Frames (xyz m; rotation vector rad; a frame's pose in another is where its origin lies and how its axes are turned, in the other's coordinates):
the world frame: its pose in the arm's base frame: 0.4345 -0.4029 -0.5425 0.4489 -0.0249 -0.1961
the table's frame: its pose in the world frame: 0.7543 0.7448 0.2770 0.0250 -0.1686 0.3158
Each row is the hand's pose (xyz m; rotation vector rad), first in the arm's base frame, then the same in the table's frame.
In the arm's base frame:
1: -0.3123 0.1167 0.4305 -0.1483 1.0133 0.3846
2: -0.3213 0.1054 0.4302 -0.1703 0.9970 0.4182
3: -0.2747 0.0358 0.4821 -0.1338 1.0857 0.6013
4: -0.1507 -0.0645 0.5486 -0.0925 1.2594 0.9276
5: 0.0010 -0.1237 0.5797 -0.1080 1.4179 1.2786
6: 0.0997 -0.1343 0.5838 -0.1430 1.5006 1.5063
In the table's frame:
1: -1.4326 0.4980 0.6796 -0.4678 1.3508 0.1019
2: -1.4415 0.4889 0.6864 -0.4860 1.3434 0.1423
3: -1.3840 0.4417 0.7510 -0.4065 1.4631 0.3029
4: -1.2484 0.3629 0.8236 -0.2777 1.6882 0.5907
5: -1.0949 0.3027 0.8410 -0.1890 1.9004 0.9181
6: -0.9989 0.2819 0.8262 -0.1512 2.0167 1.1406

